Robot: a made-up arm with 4 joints.
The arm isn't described. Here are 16 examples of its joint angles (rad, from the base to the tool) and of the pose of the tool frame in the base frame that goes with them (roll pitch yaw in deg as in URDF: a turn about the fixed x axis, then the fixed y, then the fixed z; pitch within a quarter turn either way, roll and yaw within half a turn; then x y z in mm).
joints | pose
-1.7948 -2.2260 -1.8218 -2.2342 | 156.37 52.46 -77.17 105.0 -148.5 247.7
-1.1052 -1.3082 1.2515 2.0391 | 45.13 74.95 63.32 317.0 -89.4 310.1
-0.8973 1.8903 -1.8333 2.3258 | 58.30 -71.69 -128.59 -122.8 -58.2 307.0
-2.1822 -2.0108 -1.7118 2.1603 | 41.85 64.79 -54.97 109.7 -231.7 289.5
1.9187 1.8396 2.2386 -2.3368 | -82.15 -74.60 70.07 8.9 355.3 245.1
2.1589 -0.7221 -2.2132 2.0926 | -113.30 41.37 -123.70 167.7 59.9 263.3
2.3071 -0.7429 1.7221 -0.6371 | -135.17 42.57 -132.19 -61.4 15.6 450.9
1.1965 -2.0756 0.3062 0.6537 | -160.09 61.08 111.45 -391.3 -82.3 193.1
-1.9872 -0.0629 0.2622 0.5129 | 14.36 3.60 113.86 411.6 34.1 392.6
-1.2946 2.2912 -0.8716 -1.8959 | 121.31 -48.72 -105.82 122.9 -224.5 282.7
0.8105 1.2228 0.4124 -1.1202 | -87.81 -70.06 -46.44 -398.5 64.3 350.4
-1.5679 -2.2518 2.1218 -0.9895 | 1.74 50.98 -90.17 7.8 -26.6 132.6
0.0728 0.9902 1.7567 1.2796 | -27.34 -56.73 -4.17 -457.8 -141.4 481.3
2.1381 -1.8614 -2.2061 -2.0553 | -171.36 73.35 57.50 29.8 154.8 243.9
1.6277 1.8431 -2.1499 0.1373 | -48.95 -74.40 86.74 10.5 42.4 326.6
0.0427 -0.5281 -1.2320 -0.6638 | 32.56 30.26 -2.45 -197.2 -220.1 188.9
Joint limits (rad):
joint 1: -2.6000..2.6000
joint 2: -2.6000..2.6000
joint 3: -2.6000..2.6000
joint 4: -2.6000..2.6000
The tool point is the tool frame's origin. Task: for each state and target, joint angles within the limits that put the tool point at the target. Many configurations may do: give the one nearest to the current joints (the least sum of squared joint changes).
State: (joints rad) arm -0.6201 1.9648 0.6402 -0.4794
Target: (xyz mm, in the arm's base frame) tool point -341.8 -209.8 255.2
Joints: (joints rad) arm 0.0139 1.7808 0.5852 -1.3642
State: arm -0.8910 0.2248 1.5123 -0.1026
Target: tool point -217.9 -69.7 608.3
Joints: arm 0.0529 0.2085 1.8061 0.3910
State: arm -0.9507 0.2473 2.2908 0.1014
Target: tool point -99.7 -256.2 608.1
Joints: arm -0.8344 0.3287 1.7979 0.5731
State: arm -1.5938 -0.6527 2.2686 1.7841
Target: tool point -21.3 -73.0 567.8
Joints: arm -1.4471 -0.2233 2.5875 1.6070
